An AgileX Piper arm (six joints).
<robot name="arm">
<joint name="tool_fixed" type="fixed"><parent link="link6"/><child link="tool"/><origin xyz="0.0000 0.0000 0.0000" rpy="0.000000 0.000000 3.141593"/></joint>
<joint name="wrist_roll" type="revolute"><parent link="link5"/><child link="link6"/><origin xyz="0.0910 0.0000 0.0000" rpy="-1.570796 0.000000 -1.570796"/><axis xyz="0 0 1"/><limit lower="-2.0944" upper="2.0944"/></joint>
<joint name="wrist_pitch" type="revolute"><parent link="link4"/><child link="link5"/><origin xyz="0.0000 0.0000 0.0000" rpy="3.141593 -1.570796 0.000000"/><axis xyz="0 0 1"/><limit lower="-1.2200" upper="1.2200"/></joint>
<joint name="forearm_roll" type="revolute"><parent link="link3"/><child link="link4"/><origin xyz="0.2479 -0.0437 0.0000" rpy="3.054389 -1.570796 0.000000"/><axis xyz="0 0 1"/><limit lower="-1.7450" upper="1.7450"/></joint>
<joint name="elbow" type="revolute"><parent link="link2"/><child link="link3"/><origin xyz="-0.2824 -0.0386 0.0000"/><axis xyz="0 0 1"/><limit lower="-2.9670" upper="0.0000"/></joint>
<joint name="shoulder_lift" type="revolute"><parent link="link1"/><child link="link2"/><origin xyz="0.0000 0.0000 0.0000" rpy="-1.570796 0.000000 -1.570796"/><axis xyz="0 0 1"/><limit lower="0.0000" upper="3.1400"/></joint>
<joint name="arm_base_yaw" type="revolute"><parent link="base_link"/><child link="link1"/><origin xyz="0.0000 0.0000 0.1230" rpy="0.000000 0.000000 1.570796"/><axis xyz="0 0 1"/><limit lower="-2.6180" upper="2.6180"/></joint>
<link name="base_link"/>
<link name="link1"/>
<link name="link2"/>
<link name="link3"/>
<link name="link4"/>
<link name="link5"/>
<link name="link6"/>
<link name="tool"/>
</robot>
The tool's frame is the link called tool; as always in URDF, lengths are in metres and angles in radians.
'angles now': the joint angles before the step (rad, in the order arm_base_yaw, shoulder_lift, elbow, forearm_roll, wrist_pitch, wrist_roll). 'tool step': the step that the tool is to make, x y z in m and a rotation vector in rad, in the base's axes. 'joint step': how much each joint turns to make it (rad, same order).
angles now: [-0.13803 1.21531 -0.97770 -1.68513 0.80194 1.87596]
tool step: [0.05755 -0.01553 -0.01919 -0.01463 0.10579 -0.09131]
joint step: [-0.00714 0.24071 -0.15385 0.00990 0.08598 -0.03395]
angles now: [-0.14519 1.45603 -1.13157 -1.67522 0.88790 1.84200]
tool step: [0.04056 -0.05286 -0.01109 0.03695 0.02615 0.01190]
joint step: [-0.15562 0.18067 -0.17552 0.00000 -0.17195 -0.01489]
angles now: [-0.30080 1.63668 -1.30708 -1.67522 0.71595 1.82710]
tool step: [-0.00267 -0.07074 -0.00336 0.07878 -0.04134 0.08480]
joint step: [-0.23200 0.07746 -0.10014 -0.02029 -0.32843 0.04015]
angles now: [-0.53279 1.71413 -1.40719 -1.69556 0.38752 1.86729]
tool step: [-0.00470 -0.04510 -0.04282 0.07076 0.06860 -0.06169]
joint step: [-0.10422 0.10841 -0.01128 -0.00883 -0.04602 0.01919]
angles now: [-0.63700 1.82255 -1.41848 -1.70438 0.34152 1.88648]
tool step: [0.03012 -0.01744 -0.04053 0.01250 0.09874 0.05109]
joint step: [0.00241 0.15465 -0.09285 -0.00006 -0.03229 -0.06562]
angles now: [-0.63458 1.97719 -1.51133 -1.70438 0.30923 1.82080]
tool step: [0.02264 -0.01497 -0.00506 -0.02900 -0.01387 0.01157]
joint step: [0.00199 0.10037 -0.13404 -0.00246 -0.00428 -0.01585]
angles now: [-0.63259 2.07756 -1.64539 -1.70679 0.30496 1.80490]
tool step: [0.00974 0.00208 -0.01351 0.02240 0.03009 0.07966]
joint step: [0.00186 0.03150 -0.01140 0.00007 -0.07474 -0.02780]
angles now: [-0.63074 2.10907 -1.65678 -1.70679 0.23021 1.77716]
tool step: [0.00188 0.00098 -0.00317 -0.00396 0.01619 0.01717]
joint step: [0.00198 0.00599 0.00002 -0.00259 -0.01014 -0.01514]
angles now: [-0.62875 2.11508 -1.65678 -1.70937 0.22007 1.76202]
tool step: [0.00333 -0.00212 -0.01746 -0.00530 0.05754 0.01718]
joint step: [0.00000 0.03445 0.00001 -0.00280 -0.00270 -0.03995]
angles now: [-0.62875 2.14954 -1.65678 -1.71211 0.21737 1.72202]
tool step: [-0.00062 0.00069 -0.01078 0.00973 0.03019 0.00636]
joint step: [0.00001 0.01043 0.01701 -0.00061 -0.00214 -0.01127]
